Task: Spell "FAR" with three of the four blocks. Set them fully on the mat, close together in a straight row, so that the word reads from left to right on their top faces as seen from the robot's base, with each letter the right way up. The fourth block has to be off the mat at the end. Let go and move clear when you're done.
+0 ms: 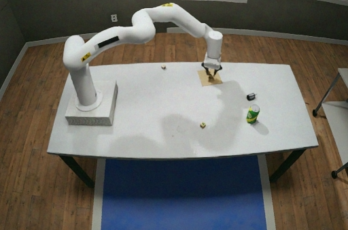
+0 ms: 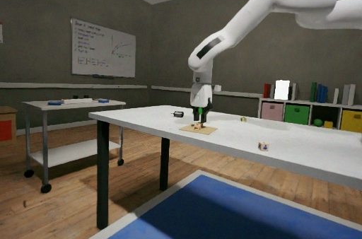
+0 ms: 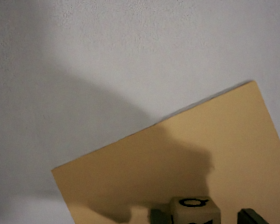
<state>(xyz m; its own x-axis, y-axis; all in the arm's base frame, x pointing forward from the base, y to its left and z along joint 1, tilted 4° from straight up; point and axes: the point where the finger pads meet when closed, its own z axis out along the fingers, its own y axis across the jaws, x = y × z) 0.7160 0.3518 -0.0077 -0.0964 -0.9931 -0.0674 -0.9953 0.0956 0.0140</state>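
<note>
My hand is 1 cm to the right of the tan mat and 5 cm above it. From my hand the other things lie so: green soda can (27 cm ahead, 30 cm to the right, 1 cm above); small black object (28 cm ahead, 13 cm to the right, 4 cm below).
</note>
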